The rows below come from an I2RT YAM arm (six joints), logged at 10 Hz.
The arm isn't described. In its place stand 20 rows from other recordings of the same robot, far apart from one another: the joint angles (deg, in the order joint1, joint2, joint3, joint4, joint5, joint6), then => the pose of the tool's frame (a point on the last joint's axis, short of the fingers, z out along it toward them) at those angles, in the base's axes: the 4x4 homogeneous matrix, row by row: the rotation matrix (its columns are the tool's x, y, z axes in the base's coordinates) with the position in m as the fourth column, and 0 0 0 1 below.
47.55 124.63 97.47 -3.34 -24.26 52.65 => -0.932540 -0.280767 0.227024 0.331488; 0.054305 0.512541 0.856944 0.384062; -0.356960 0.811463 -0.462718 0.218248; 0 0 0 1
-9.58 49.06 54.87 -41.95 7.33 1.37 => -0.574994 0.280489 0.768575 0.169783; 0.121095 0.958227 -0.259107 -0.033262; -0.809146 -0.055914 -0.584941 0.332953; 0 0 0 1
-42.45 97.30 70.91 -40.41 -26.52 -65.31 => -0.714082 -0.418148 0.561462 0.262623; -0.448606 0.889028 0.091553 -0.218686; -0.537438 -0.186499 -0.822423 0.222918; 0 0 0 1
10.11 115.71 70.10 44.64 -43.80 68.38 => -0.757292 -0.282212 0.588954 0.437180; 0.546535 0.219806 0.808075 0.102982; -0.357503 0.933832 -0.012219 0.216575; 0 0 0 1
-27.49 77.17 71.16 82.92 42.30 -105.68 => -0.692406 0.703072 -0.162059 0.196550; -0.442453 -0.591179 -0.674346 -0.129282; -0.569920 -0.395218 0.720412 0.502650; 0 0 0 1
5.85 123.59 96.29 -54.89 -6.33 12.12 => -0.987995 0.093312 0.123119 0.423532; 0.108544 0.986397 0.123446 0.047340; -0.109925 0.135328 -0.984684 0.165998; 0 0 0 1
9.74 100.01 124.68 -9.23 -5.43 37.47 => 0.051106 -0.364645 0.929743 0.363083; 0.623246 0.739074 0.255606 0.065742; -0.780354 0.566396 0.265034 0.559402; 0 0 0 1
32.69 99.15 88.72 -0.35 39.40 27.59 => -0.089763 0.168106 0.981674 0.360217; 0.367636 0.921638 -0.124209 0.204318; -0.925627 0.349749 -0.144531 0.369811; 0 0 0 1
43.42 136.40 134.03 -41.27 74.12 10.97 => -0.431682 0.407094 0.804938 0.400542; -0.336819 0.755074 -0.562509 0.331897; -0.836782 -0.513944 -0.188834 0.287587; 0 0 0 1
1.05 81.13 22.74 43.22 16.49 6.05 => -0.233165 0.282488 0.930502 0.263312; 0.096805 0.958866 -0.266841 -0.005280; -0.967607 0.027859 -0.250921 0.168845; 0 0 0 1
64.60 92.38 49.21 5.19 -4.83 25.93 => -0.643437 -0.719690 0.260837 0.141838; -0.339257 0.573547 0.745620 0.305699; -0.686217 0.391269 -0.613201 0.186045; 0 0 0 1
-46.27 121.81 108.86 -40.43 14.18 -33.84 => -0.907216 0.356843 0.222761 0.322807; 0.167304 0.791932 -0.587242 -0.350060; -0.385965 -0.495486 -0.778155 0.254323; 0 0 0 1
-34.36 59.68 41.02 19.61 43.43 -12.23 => -0.193652 0.958021 0.211413 0.182560; -0.053959 0.204765 -0.977323 -0.154461; -0.979585 -0.200668 0.012041 0.321505; 0 0 0 1
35.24 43.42 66.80 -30.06 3.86 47.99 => -0.450765 -0.278149 0.848201 0.114171; 0.589231 0.621064 0.516803 0.077724; -0.670535 0.732743 -0.116060 0.434516; 0 0 0 1
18.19 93.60 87.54 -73.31 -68.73 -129.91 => 0.811193 -0.538783 -0.227331 0.277097; -0.026346 -0.422024 0.906202 0.125972; -0.584185 -0.729115 -0.356538 0.325358; 0 0 0 1
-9.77 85.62 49.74 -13.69 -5.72 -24.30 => -0.726968 -0.212867 0.652844 0.300662; -0.290314 0.956865 -0.011280 -0.048171; -0.622282 -0.197730 -0.757409 0.198461; 0 0 0 1
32.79 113.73 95.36 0.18 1.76 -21.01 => -0.059701 -0.576509 0.814907 0.405598; -0.464746 0.738540 0.488436 0.259989; -0.883429 -0.349564 -0.312022 0.300702; 0 0 0 1
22.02 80.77 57.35 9.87 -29.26 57.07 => -0.762348 -0.234972 0.603004 0.297968; 0.481545 0.416542 0.771108 0.139278; -0.432365 0.878226 -0.204400 0.307146; 0 0 0 1
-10.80 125.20 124.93 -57.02 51.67 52.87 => -0.074270 0.980450 0.182215 0.455830; 0.517541 0.194082 -0.833356 -0.115384; -0.852429 0.032410 -0.521838 0.307230; 0 0 0 1
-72.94 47.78 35.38 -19.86 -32.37 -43.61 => -0.578698 0.380453 0.721362 0.071841; -0.099978 0.844753 -0.525735 -0.169135; -0.809390 -0.376362 -0.450820 0.259455; 0 0 0 1
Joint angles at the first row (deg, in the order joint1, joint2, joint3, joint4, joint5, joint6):
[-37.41 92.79 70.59 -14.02 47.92 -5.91]
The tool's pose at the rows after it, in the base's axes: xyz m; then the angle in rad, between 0 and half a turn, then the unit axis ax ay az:
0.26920 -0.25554 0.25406 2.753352 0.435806 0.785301 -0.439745
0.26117 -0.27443 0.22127 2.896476 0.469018 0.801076 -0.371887
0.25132 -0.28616 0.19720 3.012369 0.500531 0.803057 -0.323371
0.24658 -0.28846 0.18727 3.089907 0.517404 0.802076 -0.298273
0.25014 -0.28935 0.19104 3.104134 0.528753 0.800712 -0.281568
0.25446 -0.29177 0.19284 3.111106 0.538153 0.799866 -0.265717
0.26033 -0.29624 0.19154 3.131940 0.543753 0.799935 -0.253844
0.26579 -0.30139 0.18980 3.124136 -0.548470 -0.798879 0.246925
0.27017 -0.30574 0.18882 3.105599 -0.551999 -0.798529 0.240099
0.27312 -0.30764 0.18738 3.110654 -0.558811 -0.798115 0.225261
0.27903 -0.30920 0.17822 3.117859 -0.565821 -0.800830 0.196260
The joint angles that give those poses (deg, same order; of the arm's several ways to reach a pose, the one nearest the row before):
[-39.75 98.06 74.02 -25.28 43.16 1.63]
[-43.11 104.23 77.19 -35.03 37.85 7.84]
[-45.69 108.68 79.20 -41.93 34.26 12.40]
[-46.57 110.96 80.77 -47.24 32.75 15.38]
[-46.39 112.05 83.48 -50.91 31.22 17.54]
[-46.30 113.40 86.04 -53.47 29.61 19.14]
[-46.22 115.72 89.28 -56.27 28.58 20.34]
[-46.20 118.23 92.73 -59.24 28.16 21.43]
[-46.22 120.22 95.61 -61.56 27.62 22.15]
[-46.24 121.14 96.82 -62.11 25.87 22.94]
[-46.06 122.89 97.65 -61.69 22.48 23.81]

